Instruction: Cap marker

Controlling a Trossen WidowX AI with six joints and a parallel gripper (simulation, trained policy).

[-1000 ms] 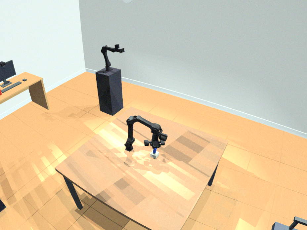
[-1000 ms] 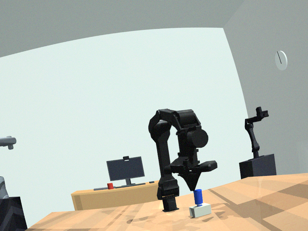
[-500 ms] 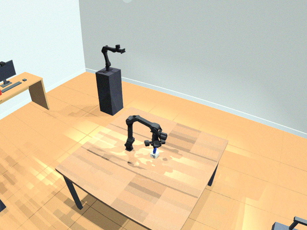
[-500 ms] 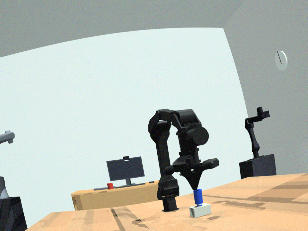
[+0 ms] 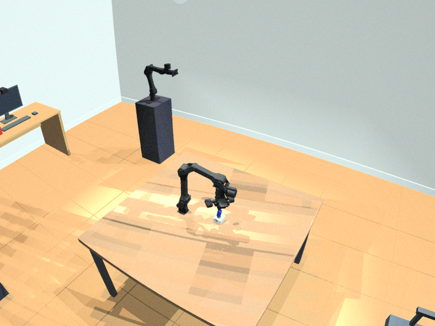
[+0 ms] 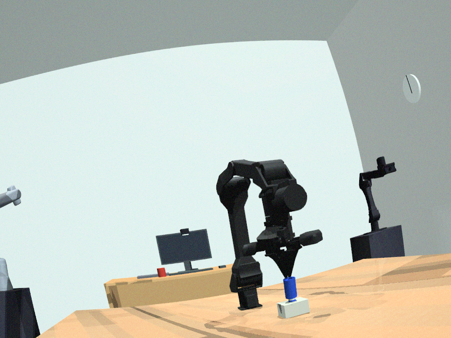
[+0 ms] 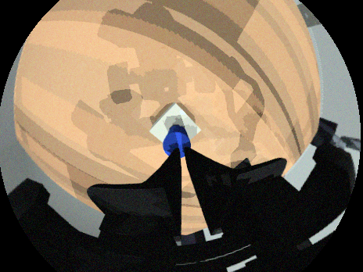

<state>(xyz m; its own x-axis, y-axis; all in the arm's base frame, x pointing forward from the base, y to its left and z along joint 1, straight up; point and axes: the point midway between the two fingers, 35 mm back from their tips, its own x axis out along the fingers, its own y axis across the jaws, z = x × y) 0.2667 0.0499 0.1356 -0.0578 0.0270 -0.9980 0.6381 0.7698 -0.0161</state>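
My gripper tip is now 3 cm above the blue cap. Also, from my gripper tip: blue marker (3 cm below); then holder block (8 cm below).
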